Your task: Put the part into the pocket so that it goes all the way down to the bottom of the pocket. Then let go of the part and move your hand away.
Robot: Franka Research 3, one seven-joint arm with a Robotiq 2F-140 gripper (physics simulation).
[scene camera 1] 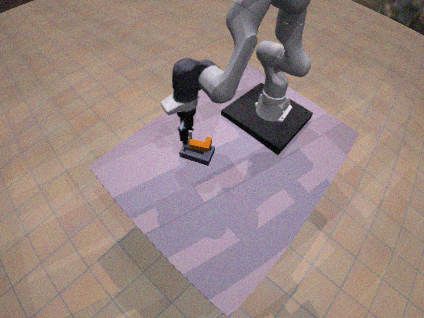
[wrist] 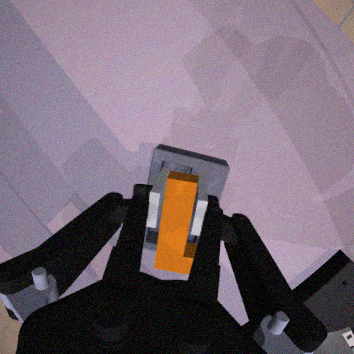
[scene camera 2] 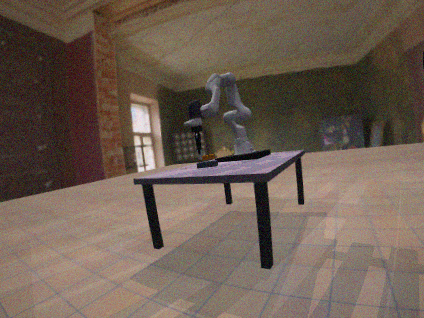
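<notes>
The orange part [scene camera 1: 200, 145] [scene camera 2: 209, 157] [wrist: 176, 220] is an L-shaped block, held between the light finger pads of my gripper [scene camera 1: 187, 140] [wrist: 181, 183]. The grey block with the pocket [scene camera 1: 196, 154] [scene camera 2: 207, 164] [wrist: 210, 172] lies on the table under the part. In the wrist view one end of the pocket shows beyond the part's far end; the rest is hidden under the part and fingers. In scene camera 1 the part stands above the block's top face. Whether its underside touches the block or enters the pocket, I cannot tell.
The arm's black base plate [scene camera 1: 267, 118] [scene camera 2: 252, 155] lies on the table [scene camera 1: 215, 240] [scene camera 2: 200, 178], to the right of the pocket block in scene camera 1. A corner of it also shows at the lower right of the wrist view.
</notes>
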